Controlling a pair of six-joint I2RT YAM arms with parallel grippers.
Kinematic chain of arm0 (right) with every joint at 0, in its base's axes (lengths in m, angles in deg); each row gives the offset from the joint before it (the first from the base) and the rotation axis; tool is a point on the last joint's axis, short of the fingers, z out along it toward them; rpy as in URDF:
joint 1: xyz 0 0 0.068 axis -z
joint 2: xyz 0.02 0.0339 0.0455 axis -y
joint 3: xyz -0.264 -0.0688 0 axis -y
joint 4: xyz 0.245 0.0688 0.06 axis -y
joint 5: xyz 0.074 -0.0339 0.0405 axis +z
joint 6: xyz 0.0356 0 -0.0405 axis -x
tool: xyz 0 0 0 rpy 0 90 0
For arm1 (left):
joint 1: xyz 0 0 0.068 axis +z
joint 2: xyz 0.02 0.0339 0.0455 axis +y
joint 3: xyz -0.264 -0.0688 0 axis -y
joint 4: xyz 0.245 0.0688 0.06 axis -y
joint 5: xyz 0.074 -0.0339 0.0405 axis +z
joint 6: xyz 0.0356 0 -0.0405 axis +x
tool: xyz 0 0 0 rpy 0 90 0
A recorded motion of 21 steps. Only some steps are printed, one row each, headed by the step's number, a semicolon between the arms.
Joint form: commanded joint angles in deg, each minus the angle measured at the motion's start. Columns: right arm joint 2, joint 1, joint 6, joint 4, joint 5, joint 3; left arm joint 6, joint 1, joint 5, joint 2, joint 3, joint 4.
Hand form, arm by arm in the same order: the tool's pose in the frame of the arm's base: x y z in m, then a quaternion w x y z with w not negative. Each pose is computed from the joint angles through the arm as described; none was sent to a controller.
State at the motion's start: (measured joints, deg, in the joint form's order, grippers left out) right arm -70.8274 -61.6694 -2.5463 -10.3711 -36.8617 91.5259; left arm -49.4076 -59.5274 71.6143 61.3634 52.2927 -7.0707
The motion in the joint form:
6: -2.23 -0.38 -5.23 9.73 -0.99 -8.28; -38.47 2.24 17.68 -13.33 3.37 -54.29
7: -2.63 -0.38 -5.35 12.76 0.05 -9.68; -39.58 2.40 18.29 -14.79 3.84 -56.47
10: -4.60 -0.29 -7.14 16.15 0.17 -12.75; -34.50 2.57 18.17 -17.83 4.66 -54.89
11: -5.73 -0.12 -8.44 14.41 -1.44 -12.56; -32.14 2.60 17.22 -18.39 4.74 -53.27
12: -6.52 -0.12 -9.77 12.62 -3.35 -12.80; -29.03 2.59 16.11 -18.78 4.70 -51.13
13: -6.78 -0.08 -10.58 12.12 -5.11 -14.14; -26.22 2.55 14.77 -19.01 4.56 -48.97
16: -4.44 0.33 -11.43 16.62 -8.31 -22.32; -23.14 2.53 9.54 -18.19 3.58 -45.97
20: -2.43 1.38 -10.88 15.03 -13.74 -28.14; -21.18 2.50 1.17 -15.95 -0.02 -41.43
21: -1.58 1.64 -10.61 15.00 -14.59 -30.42; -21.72 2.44 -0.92 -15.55 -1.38 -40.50
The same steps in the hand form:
6: 0.1479 0.2321 0.4854 0.71212 -0.05826 0.65660 0.24158; 0.0961 -0.0837 0.3418 0.70350 -0.38933 0.59446 -0.01138
7: 0.1497 0.2366 0.4808 0.71437 -0.05878 0.64938 0.25403; 0.0916 -0.0762 0.3452 0.70650 -0.39477 0.58723 -0.01350
10: 0.1579 0.2512 0.4595 0.70526 -0.05613 0.65822 0.25730; 0.0855 -0.0662 0.3550 0.70594 -0.39733 0.58612 -0.01520
11: 0.1623 0.2559 0.4520 0.69678 -0.04897 0.67345 0.24199; 0.0853 -0.0657 0.3572 0.70165 -0.39593 0.59211 -0.01841
12: 0.1652 0.2594 0.4434 0.68820 -0.04128 0.68858 0.22481; 0.0857 -0.0664 0.3590 0.69704 -0.39084 0.60082 -0.01977
13: 0.1672 0.2609 0.4331 0.68303 -0.03432 0.69922 0.20827; 0.0865 -0.0680 0.3602 0.69178 -0.38491 0.61054 -0.02312
16: 0.1670 0.2528 0.4029 0.68336 -0.01269 0.70618 0.18487; 0.0915 -0.0763 0.3551 0.66997 -0.36389 0.64603 -0.03691
20: 0.1685 0.2398 0.3746 0.67704 -0.00113 0.72721 0.11309; 0.1014 -0.0939 0.3342 0.63121 -0.32801 0.70053 -0.05695
21: 0.1679 0.2354 0.3648 0.67413 -0.00294 0.73225 0.09664; 0.1032 -0.0976 0.3264 0.61986 -0.32262 0.71241 -0.06448

